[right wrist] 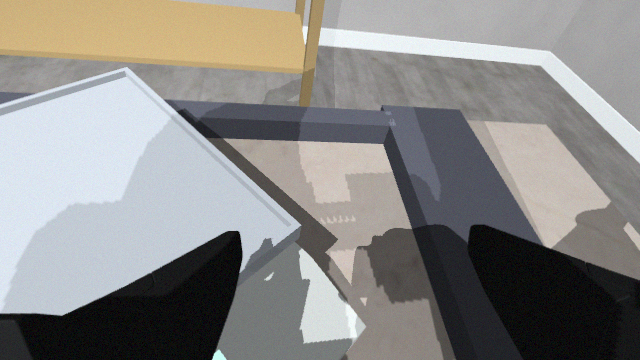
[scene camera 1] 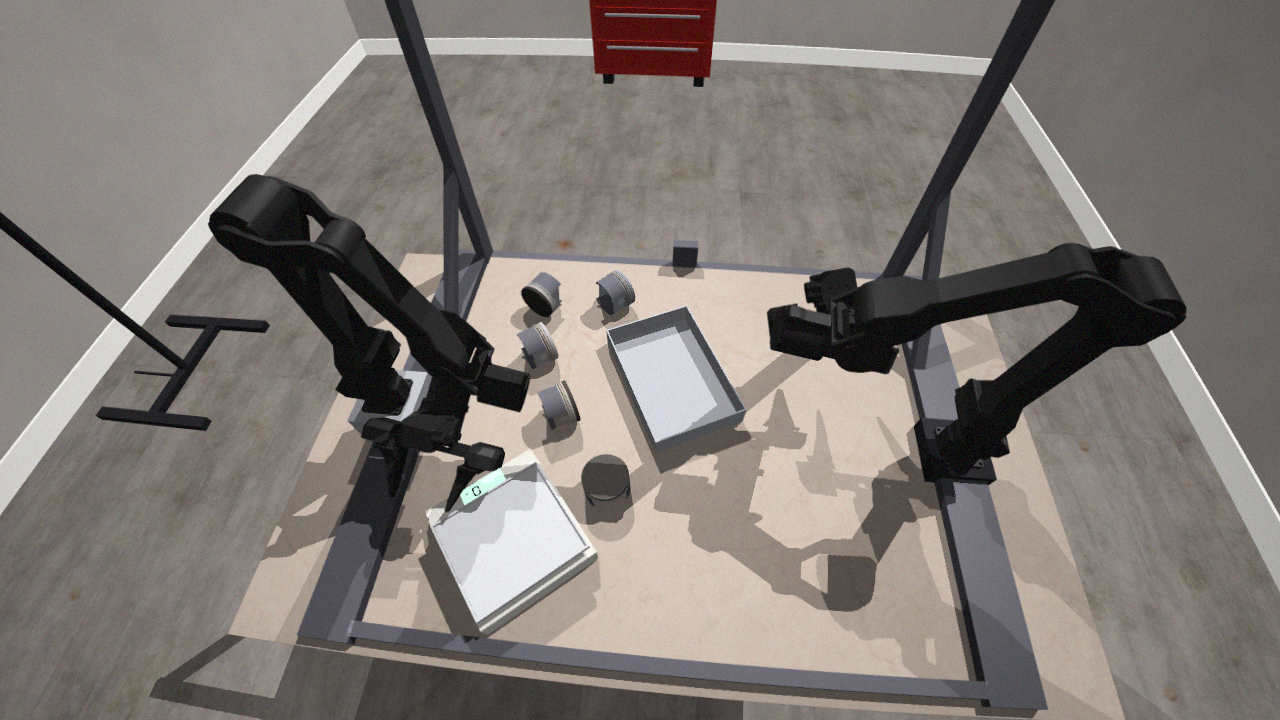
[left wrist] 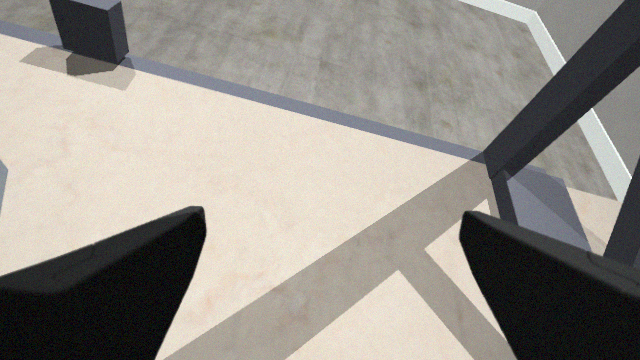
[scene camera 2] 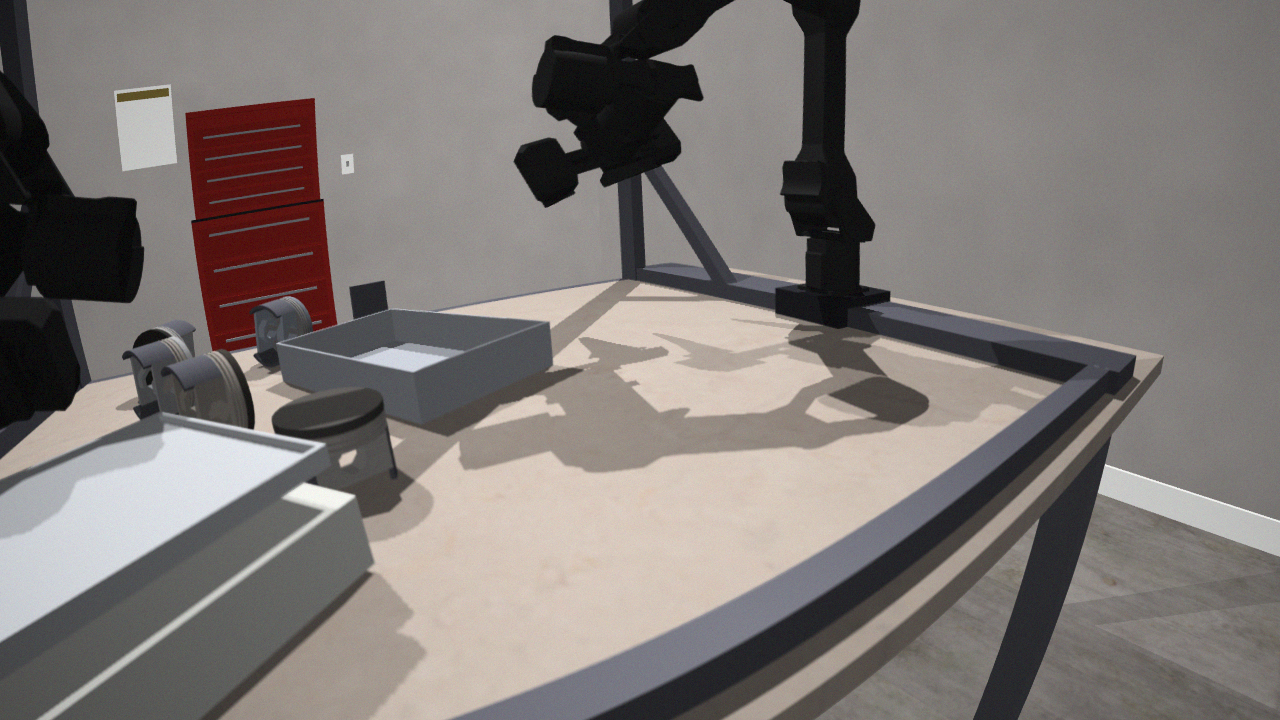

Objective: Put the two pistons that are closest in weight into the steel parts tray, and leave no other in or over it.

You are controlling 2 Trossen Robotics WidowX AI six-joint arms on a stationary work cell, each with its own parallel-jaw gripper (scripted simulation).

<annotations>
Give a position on a scale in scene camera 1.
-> At 484,484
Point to a steel parts tray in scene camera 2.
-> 507,350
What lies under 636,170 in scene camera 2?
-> My left gripper.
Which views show the scale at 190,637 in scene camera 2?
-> The right wrist view, scene camera 1 and scene camera 2 only.
</annotations>
